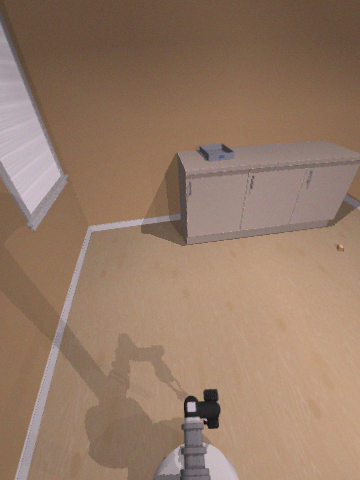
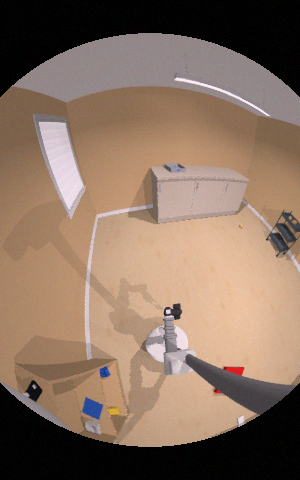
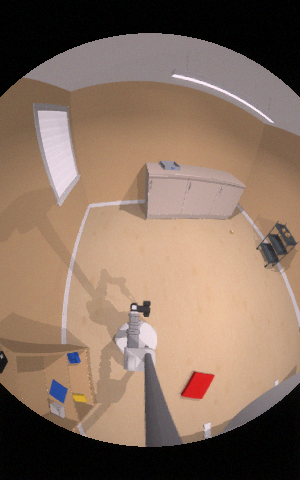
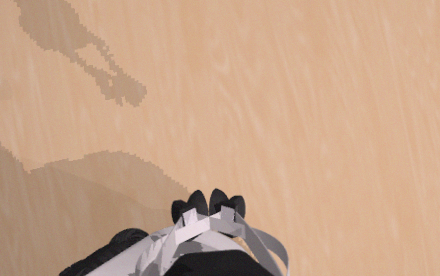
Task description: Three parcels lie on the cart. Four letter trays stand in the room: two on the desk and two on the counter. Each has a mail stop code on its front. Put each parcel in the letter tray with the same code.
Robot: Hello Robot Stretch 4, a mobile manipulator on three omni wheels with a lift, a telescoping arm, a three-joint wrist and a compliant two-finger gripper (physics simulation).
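Places are measured from the robot's base along level axes (x ahead, y left, z up), in centimetres.
Where they show: gripper, between the fingertips: (image 2: 173, 316) (image 4: 208, 205).
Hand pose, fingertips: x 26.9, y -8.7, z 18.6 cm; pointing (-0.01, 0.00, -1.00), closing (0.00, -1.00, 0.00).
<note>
Each offset is from my fingertips to the centre of the thing. "spot": to the spot under its first point.
A grey letter tray (image 1: 216, 152) (image 2: 175, 167) (image 3: 170, 165) stands near the left end of the counter (image 1: 280, 205) (image 2: 175, 202) (image 3: 167, 197), across the room. A blue label is on its front, too small to read. A second counter tray, the desk and its trays do not show. A dark three-shelf cart (image 2: 286, 232) (image 3: 276, 244) stands by the right wall. Something small and tan is on its top shelf; I cannot make out parcels. My gripper (image 4: 208, 205) is shut and empty, above the floor and far from tray and cart.
A tan shelf unit @[spot: dx -90.5, dy +67.1, dz -11.5 cm] (image 2: 111, 392) (image 3: 82, 375) with blue, yellow and grey things is at the lower left. A red box @[dx -93.9, dy -58.5, dz -18.2 cm] (image 2: 233, 371) (image 3: 198, 385) lies on the floor at the lower right. A small orange-white thing (image 1: 340, 247) (image 3: 231, 232) lies on the floor before the counter.
</note>
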